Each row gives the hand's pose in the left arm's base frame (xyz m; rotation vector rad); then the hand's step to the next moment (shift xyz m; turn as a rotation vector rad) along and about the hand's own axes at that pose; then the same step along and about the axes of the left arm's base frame.
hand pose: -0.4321 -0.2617 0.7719 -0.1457 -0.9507 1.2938
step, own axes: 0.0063 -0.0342 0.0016 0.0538 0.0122 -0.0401
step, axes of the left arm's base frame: 0.0243 -0.0062 0.0242 0.0158 0.0662 -0.0047
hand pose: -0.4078 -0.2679 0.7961 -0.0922 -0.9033 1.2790
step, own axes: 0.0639 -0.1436 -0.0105 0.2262 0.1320 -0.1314
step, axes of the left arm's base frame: 0.1192 0.0107 0.1025 -0.0199 0.2899 -0.0376
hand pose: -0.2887 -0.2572 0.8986 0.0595 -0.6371 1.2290
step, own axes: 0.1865 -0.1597 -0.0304 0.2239 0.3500 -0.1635
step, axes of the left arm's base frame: 0.1892 0.1140 0.1114 -0.2004 0.3777 -0.1286
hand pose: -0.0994 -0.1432 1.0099 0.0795 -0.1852 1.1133
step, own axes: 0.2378 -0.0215 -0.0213 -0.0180 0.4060 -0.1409
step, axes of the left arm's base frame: 0.1234 0.2040 0.0244 -0.3567 0.1851 -0.1535
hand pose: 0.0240 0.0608 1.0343 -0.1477 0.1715 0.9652
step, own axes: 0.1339 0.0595 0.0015 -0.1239 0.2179 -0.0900
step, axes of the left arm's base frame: 0.0256 0.1412 -0.0296 -0.2563 0.0047 -0.0724
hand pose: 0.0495 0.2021 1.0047 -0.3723 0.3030 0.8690
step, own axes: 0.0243 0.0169 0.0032 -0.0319 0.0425 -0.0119
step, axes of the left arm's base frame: 0.0019 0.0279 -0.0102 -0.0541 -0.0019 -0.0059
